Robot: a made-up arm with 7 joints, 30 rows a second.
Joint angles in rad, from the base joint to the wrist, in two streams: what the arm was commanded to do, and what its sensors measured. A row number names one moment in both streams.
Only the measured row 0 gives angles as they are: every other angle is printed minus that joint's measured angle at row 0.
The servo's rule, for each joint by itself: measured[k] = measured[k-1] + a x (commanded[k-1-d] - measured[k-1]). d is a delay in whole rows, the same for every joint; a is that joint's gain. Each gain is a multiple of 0.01, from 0.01 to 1. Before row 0 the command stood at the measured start. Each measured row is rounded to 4 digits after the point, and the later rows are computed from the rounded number. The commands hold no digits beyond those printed.
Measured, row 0:
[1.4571, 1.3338, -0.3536, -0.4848, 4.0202, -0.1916, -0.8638]
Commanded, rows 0 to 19:
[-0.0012, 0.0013, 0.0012, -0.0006, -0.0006, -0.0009, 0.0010]
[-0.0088, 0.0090, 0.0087, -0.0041, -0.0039, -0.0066, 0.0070]
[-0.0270, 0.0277, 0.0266, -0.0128, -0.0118, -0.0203, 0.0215]
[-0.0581, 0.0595, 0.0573, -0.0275, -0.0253, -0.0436, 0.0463]
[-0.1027, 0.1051, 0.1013, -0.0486, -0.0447, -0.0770, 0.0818]
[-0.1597, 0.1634, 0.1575, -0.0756, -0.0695, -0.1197, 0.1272]
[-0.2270, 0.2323, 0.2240, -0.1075, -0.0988, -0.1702, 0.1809]
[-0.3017, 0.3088, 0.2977, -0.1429, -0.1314, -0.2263, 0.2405]
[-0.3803, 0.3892, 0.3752, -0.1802, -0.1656, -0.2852, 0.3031]
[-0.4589, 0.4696, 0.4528, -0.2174, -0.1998, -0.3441, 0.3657]
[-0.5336, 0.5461, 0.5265, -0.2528, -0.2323, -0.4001, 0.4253]
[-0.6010, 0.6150, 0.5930, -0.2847, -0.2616, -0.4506, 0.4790]
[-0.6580, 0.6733, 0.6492, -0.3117, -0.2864, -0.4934, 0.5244]
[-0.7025, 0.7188, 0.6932, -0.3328, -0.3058, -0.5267, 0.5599]
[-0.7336, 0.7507, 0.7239, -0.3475, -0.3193, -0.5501, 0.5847]
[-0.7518, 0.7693, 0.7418, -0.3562, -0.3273, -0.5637, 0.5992]
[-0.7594, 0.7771, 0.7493, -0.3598, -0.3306, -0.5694, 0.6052]
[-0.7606, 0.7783, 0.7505, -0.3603, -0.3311, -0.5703, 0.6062]
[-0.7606, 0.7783, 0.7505, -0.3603, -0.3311, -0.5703, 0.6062]
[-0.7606, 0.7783, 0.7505, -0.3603, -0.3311, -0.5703, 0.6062]
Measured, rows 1 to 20:
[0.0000, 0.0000, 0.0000, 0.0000, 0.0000, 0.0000, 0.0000]
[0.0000, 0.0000, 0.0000, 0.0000, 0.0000, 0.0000, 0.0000]
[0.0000, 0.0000, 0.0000, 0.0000, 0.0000, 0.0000, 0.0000]
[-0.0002, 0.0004, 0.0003, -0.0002, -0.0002, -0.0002, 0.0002]
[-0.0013, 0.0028, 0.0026, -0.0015, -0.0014, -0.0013, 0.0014]
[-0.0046, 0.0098, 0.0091, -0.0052, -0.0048, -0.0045, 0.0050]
[-0.0116, 0.0237, 0.0221, -0.0126, -0.0116, -0.0111, 0.0124]
[-0.0234, 0.0465, 0.0435, -0.0245, -0.0225, -0.0223, 0.0249]
[-0.0411, 0.0792, 0.0743, -0.0414, -0.0380, -0.0389, 0.0433]
[-0.0653, 0.1221, 0.1147, -0.0632, -0.0581, -0.0612, 0.0681]
[-0.0960, 0.1744, 0.1641, -0.0895, -0.0823, -0.0893, 0.0991]
[-0.1330, 0.2345, 0.2211, -0.1194, -0.1098, -0.1226, 0.1358]
[-0.1754, 0.3003, 0.2837, -0.1517, -0.1395, -0.1603, 0.1772]
[-0.2220, 0.3691, 0.3493, -0.1851, -0.1701, -0.2011, 0.2219]
[-0.2713, 0.4380, 0.4151, -0.2180, -0.2003, -0.2435, 0.2682]
[-0.3216, 0.5039, 0.4783, -0.2489, -0.2287, -0.2860, 0.3143]
[-0.3711, 0.5641, 0.5363, -0.2766, -0.2541, -0.3269, 0.3585]
[-0.4182, 0.6163, 0.5870, -0.3000, -0.2756, -0.3648, 0.3992]
[-0.4616, 0.6591, 0.6288, -0.3185, -0.2927, -0.3986, 0.4352]
[-0.5003, 0.6921, 0.6613, -0.3321, -0.3052, -0.4276, 0.4658]
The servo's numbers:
d 3
a 0.13 0.28 0.27 0.33 0.33 0.17 0.18

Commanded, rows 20 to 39:
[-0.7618, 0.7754, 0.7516, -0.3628, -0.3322, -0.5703, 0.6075]
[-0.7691, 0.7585, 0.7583, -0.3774, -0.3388, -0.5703, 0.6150]
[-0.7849, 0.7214, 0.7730, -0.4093, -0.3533, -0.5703, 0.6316]
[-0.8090, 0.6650, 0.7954, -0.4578, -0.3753, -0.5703, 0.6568]
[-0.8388, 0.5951, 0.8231, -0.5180, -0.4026, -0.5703, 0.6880]
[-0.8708, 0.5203, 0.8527, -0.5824, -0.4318, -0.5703, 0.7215]
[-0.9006, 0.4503, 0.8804, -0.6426, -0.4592, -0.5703, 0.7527]
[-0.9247, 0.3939, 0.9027, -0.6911, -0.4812, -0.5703, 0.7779]
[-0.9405, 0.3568, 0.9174, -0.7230, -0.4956, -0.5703, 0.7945]
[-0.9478, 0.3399, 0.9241, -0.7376, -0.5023, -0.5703, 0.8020]
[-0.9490, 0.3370, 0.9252, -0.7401, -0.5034, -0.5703, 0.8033]
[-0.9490, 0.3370, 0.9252, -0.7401, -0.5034, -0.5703, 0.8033]
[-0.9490, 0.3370, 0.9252, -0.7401, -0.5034, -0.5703, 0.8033]
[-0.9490, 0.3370, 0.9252, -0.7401, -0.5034, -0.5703, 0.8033]
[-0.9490, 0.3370, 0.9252, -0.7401, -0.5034, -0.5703, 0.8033]
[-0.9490, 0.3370, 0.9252, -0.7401, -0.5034, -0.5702, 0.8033]
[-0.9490, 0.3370, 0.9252, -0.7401, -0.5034, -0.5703, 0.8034]
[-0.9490, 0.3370, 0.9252, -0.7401, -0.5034, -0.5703, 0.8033]
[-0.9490, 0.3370, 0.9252, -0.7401, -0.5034, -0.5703, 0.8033]
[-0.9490, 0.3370, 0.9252, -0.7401, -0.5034, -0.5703, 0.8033]
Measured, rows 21 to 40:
[-0.5341, 0.7162, 0.6854, -0.3414, -0.3137, -0.4519, 0.4911]
[-0.5635, 0.7336, 0.7030, -0.3476, -0.3194, -0.4720, 0.5118]
[-0.5891, 0.7461, 0.7158, -0.3518, -0.3233, -0.4887, 0.5288]
[-0.6116, 0.7543, 0.7255, -0.3554, -0.3262, -0.5026, 0.5430]
[-0.6321, 0.7555, 0.7344, -0.3627, -0.3304, -0.5141, 0.5560]
[-0.6520, 0.7460, 0.7448, -0.3781, -0.3380, -0.5237, 0.5696]
[-0.6724, 0.7233, 0.7585, -0.4044, -0.3503, -0.5316, 0.5853]
[-0.6940, 0.6874, 0.7759, -0.4419, -0.3676, -0.5382, 0.6038]
[-0.7170, 0.6406, 0.7966, -0.4883, -0.3888, -0.5437, 0.6250]
[-0.7409, 0.5873, 0.8192, -0.5392, -0.4120, -0.5482, 0.6480]
[-0.7648, 0.5331, 0.8417, -0.5893, -0.4348, -0.5520, 0.6714]
[-0.7876, 0.4837, 0.8621, -0.6334, -0.4549, -0.5551, 0.6936]
[-0.8084, 0.4434, 0.8788, -0.6678, -0.4705, -0.5577, 0.7131]
[-0.8267, 0.4136, 0.8913, -0.6917, -0.4814, -0.5598, 0.7293]
[-0.8426, 0.3922, 0.9005, -0.7077, -0.4887, -0.5616, 0.7426]
[-0.8564, 0.3767, 0.9072, -0.7184, -0.4936, -0.5631, 0.7535]
[-0.8684, 0.3656, 0.9121, -0.7256, -0.4968, -0.5643, 0.7625]
[-0.8789, 0.3576, 0.9156, -0.7304, -0.4990, -0.5653, 0.7698]
[-0.8880, 0.3518, 0.9182, -0.7336, -0.5005, -0.5661, 0.7758]
[-0.8959, 0.3477, 0.9201, -0.7357, -0.5015, -0.5668, 0.7808]

